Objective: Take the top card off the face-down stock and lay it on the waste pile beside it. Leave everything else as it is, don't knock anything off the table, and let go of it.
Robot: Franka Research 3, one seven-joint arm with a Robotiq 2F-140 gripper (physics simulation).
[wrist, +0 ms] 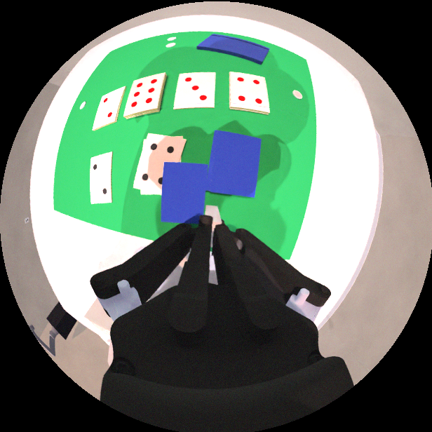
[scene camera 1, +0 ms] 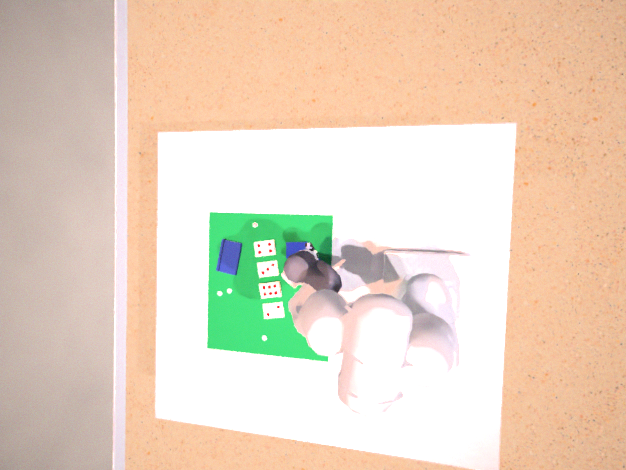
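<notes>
The face-down stock (scene camera 1: 296, 248) (wrist: 234, 163) is a squared blue pile on the green mat (scene camera 1: 232, 323) (wrist: 295, 210). The waste pile (wrist: 153, 162), face-up white cards with black dots, lies to its left in the wrist view; the arm hides it in the scene view. A single blue card (wrist: 184, 192) lies face down beside the stock and covers the waste pile's near right corner. Its left edge reaches over the white cards. My gripper (scene camera 1: 310, 248) (wrist: 210, 214) is shut and empty, its tips together near the adjoining edges of the blue card and the stock.
Several red-dotted cards (scene camera 1: 267, 269) (wrist: 195, 90) lie in a row beyond the stock. Another blue pile (scene camera 1: 229, 257) (wrist: 234, 48) lies at the mat's far side. A black-dotted card (wrist: 101, 178) lies at the left. Small white discs (scene camera 1: 254, 224) (wrist: 297, 94) are on the mat.
</notes>
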